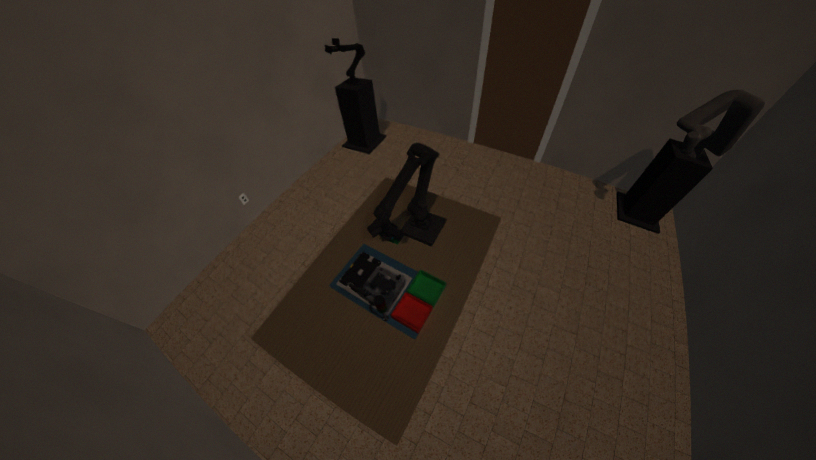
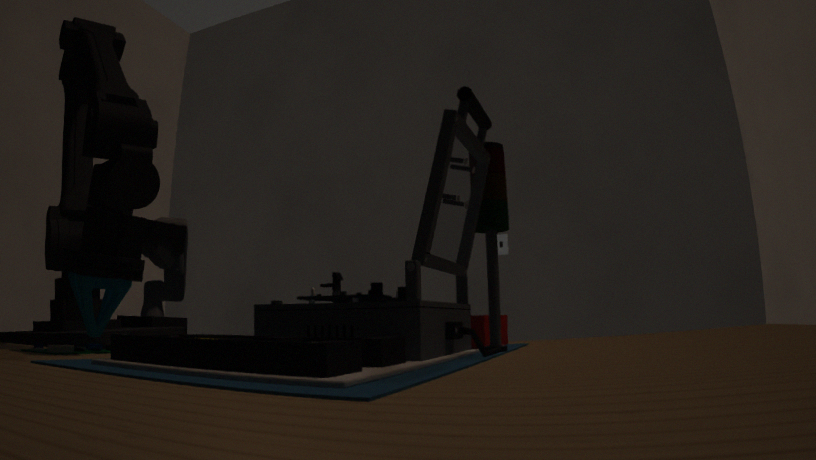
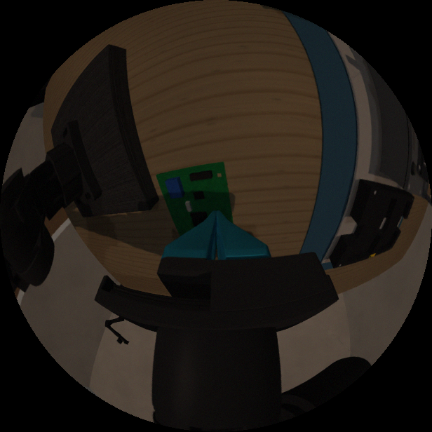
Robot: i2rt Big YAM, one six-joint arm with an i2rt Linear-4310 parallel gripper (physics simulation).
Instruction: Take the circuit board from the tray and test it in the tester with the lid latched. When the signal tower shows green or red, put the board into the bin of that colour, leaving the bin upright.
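Pixels of known places: gripper, fingertip midpoint: (image 1: 391, 238) (image 2: 94, 336); arm's base at its link origin: (image 1: 421, 223) (image 2: 78, 330).
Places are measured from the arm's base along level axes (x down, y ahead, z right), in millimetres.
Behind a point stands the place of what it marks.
The green circuit board (image 3: 216, 187) (image 2: 60, 349) @(x 17, y 185, z 161 mm) lies flat on the table between the arm's base and the blue mat, outside the tray. My gripper (image 3: 216, 216) (image 2: 96, 336) @(x 3, y 182, z 111 mm) is shut and empty; its teal fingertips meet low over the board, hiding part of it. The black tray (image 2: 228, 355) @(x 5, y 481, z 229 mm) (image 3: 372, 220) is beside the tester (image 1: 387, 282) @(x -46, y 465, z -27 mm) (image 2: 365, 322) @(x -19, y 527, z 84 mm). The tester's lid (image 2: 434, 188) @(x -140, y 594, z 76 mm) stands open, tilted up. The signal tower (image 2: 495, 188) @(x -175, y 632, z -78 mm) looks unlit behind it. The green bin (image 1: 426, 287) @(x 17, y 375, z -210 mm) and the red bin (image 1: 412, 312) @(x 17, y 532, z -205 mm) stand upright at the tester's far side from the tray.
The arm's dark base plate (image 1: 429, 229) @(x -5, y 27, z -69 mm) (image 3: 112, 130) is close beside the board. The blue mat (image 1: 337, 284) @(x 17, y 579, z 240 mm) (image 2: 365, 394) @(x 20, y 602, z 270 mm) (image 3: 339, 125) lies under the tester and tray. A cable (image 2: 477, 338) @(x 1, y 615, z 1 mm) runs from the tester near the tower's foot. Two pedestals (image 1: 358, 114) (image 1: 662, 182) with other arms stand farther off.
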